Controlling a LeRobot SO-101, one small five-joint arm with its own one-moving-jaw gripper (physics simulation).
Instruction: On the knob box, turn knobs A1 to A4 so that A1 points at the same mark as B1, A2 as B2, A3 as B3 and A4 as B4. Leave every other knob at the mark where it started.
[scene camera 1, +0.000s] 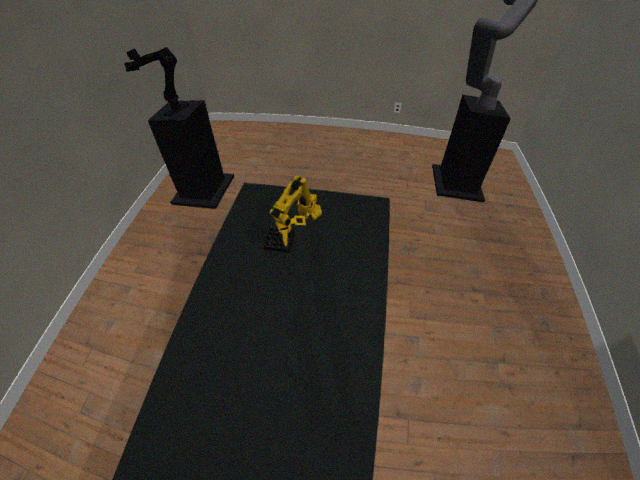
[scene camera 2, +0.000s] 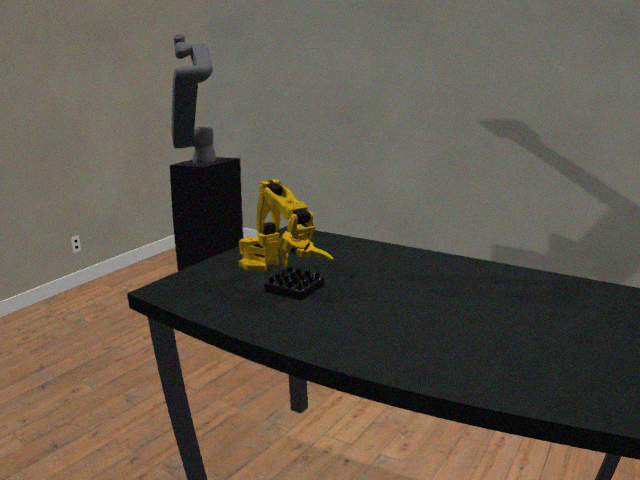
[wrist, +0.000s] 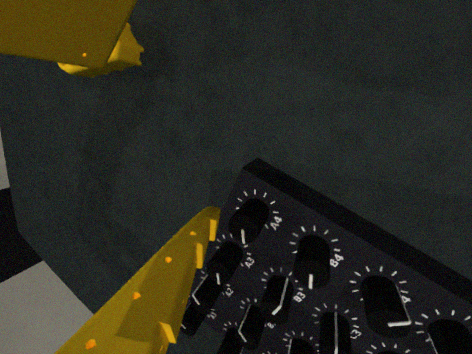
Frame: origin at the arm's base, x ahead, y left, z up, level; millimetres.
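Where they show: hand, tool point: (scene camera 1: 290, 227) (scene camera 2: 286, 266) (wrist: 218, 220); arm's base, link origin: (scene camera 1: 309, 215) (scene camera 2: 264, 265).
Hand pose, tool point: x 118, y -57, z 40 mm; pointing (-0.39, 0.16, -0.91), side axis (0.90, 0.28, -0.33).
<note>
Things, the pixels of their centre, and the offset from my tool point. "spot": a spot on its surface instead. Level surfaces: height alone.
- black knob box, body centre: (wrist: 292, 309) (scene camera 2: 294, 282) (scene camera 1: 279, 238) dx +50, dy -37, dz -21 mm
- knob A4, body centre: (wrist: 249, 219) dx +9, dy +2, dz -9 mm
- knob A3, body centre: (wrist: 225, 261) dx +10, dy -25, dz -9 mm
- knob B4, body centre: (wrist: 312, 259) dx +36, dy +3, dz -9 mm
- knob B3, body centre: (wrist: 277, 298) dx +37, dy -24, dz -9 mm
- Knob A2, body centre: (wrist: 207, 292) dx +11, dy -52, dz -9 mm
- knob A1, body centre: (wrist: 193, 316) dx +12, dy -78, dz -9 mm
- knob B2, body centre: (wrist: 251, 326) dx +38, dy -51, dz -9 mm
- Knob C4, body centre: (wrist: 382, 304) dx +62, dy +4, dz -9 mm
- knob C3, surface spot: (wrist: 335, 327) spot: dx +60, dy -18, dz -9 mm
- dark table, surface height: dz -40 mm
The black knob box (scene camera 1: 270, 246) (scene camera 2: 281, 293) (wrist: 295, 215) lies on the table under my gripper (scene camera 2: 309, 261), which is fully open and empty. In the wrist view one notched jaw shows, its tip left of knob A4 (wrist: 250, 217) and knob A3 (wrist: 227, 257); contact cannot be told. The white lines of A4 and knob B4 (wrist: 314, 257) run down the picture. A3's line runs down; that of knob B3 (wrist: 279, 292) slants down-left. Knob A2 (wrist: 205, 287), knob A1 (wrist: 192, 317) and knob B2 (wrist: 254, 320) are small and crowded; their marks are unclear. B1 is partly cut off.
Knob C4 (wrist: 380, 300) and knob C3 (wrist: 335, 327) stand near the B knobs. The box lies close to the arm's base on the dark table (scene camera 1: 279, 361) (scene camera 2: 439, 335). Two black pedestals (scene camera 1: 188, 155) (scene camera 1: 473, 149) with other arms stand beyond the table.
</note>
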